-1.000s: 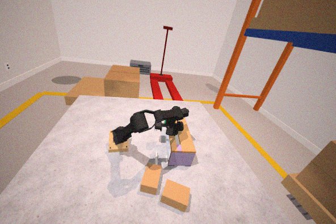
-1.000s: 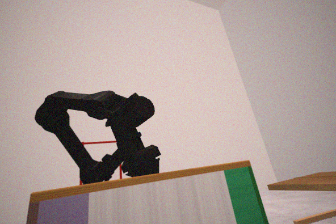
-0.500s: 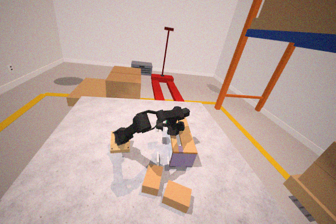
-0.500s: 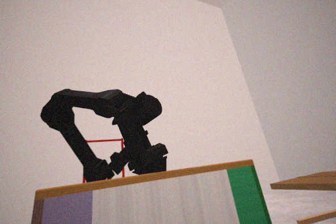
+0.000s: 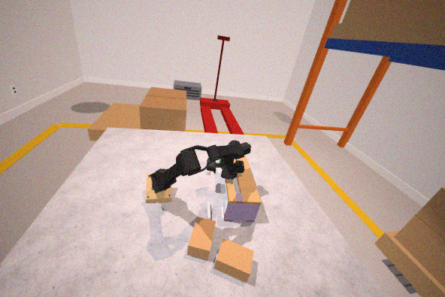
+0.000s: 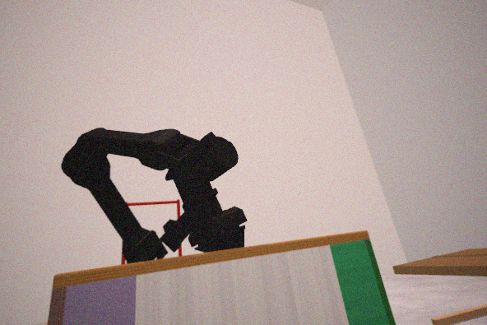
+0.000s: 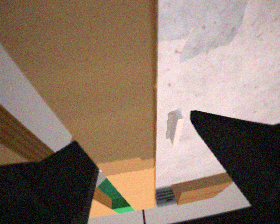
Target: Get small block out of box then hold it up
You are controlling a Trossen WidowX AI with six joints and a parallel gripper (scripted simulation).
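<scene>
My gripper tip is 30 mm short of the box, 30 mm to the left of it and 20 mm above it.
</scene>
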